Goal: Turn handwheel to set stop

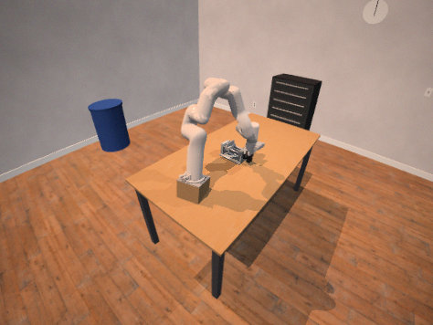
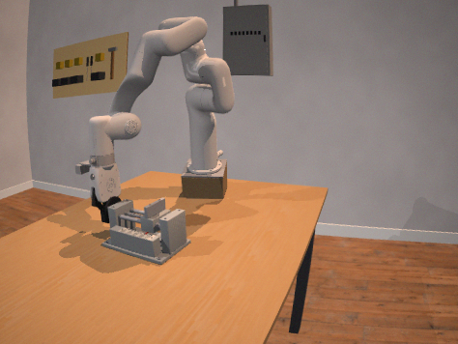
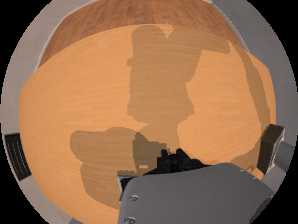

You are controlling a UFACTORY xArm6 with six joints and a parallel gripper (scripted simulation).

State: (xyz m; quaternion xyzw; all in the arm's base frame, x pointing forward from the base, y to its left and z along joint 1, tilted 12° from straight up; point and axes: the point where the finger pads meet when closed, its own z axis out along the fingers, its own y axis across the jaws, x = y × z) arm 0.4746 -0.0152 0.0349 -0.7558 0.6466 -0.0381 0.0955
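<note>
The black handwheel lies 20 mm to the left of my hand and 10 mm above it. The rest, counted from my hand: grey stop fixture: 10 mm behind, 190 mm to the left, 40 mm above.
</note>
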